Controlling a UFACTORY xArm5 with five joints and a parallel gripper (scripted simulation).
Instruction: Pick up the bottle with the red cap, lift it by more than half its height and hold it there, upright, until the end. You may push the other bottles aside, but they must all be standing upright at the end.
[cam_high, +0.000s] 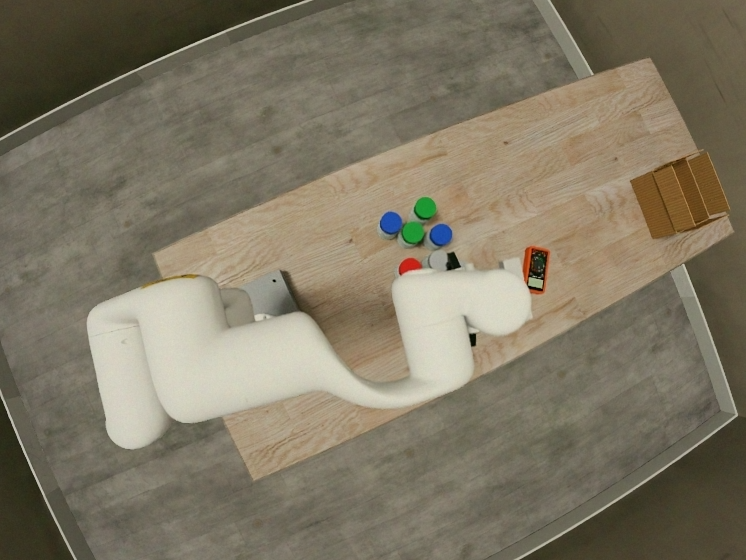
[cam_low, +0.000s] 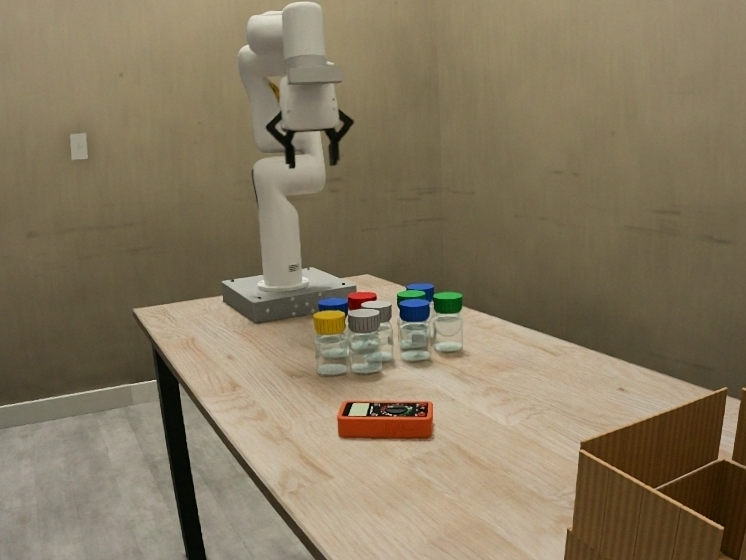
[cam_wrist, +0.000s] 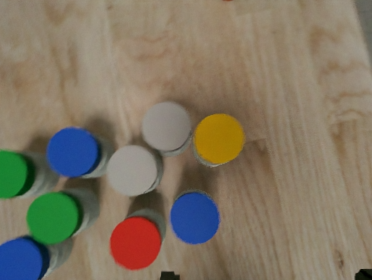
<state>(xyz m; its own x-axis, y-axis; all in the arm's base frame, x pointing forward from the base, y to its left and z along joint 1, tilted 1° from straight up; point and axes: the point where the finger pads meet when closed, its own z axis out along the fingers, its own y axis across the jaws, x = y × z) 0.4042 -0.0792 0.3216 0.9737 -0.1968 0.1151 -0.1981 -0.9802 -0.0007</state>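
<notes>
The red-capped bottle is 9 cm to the left of my hand and 32 cm below it. Round my hand: orange multimeter: 35 cm ahead, 7 cm to the right, 35 cm below; yellow-capped bottle: 9 cm ahead, 3 cm to the right, 32 cm below.
</notes>
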